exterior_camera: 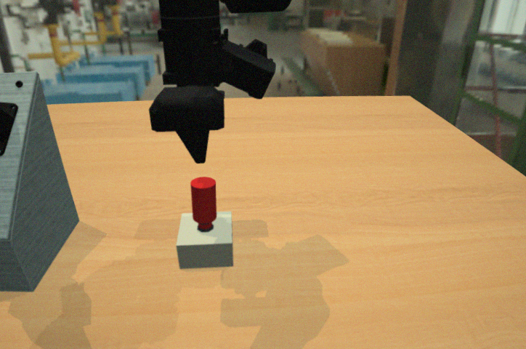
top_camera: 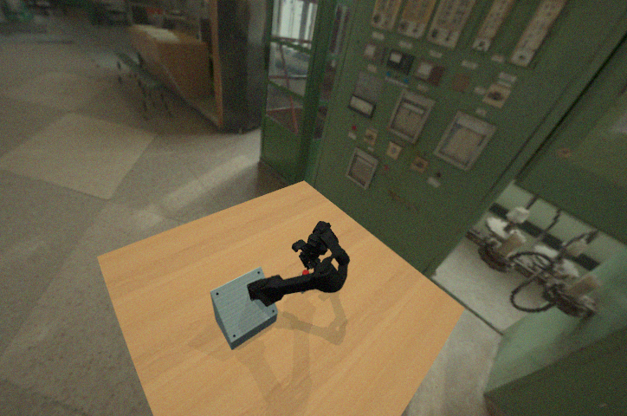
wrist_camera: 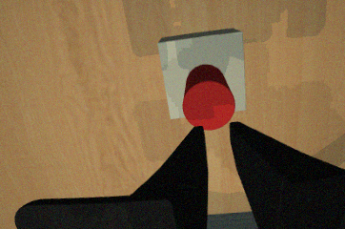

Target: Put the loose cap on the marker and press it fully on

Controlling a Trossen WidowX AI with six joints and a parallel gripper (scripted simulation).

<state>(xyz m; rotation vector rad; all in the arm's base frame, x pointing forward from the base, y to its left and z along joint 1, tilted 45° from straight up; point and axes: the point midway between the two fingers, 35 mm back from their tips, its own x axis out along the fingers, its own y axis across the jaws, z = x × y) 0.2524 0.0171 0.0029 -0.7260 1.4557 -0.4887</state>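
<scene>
The red marker cap lies 50 mm below my gripper tip.
</scene>
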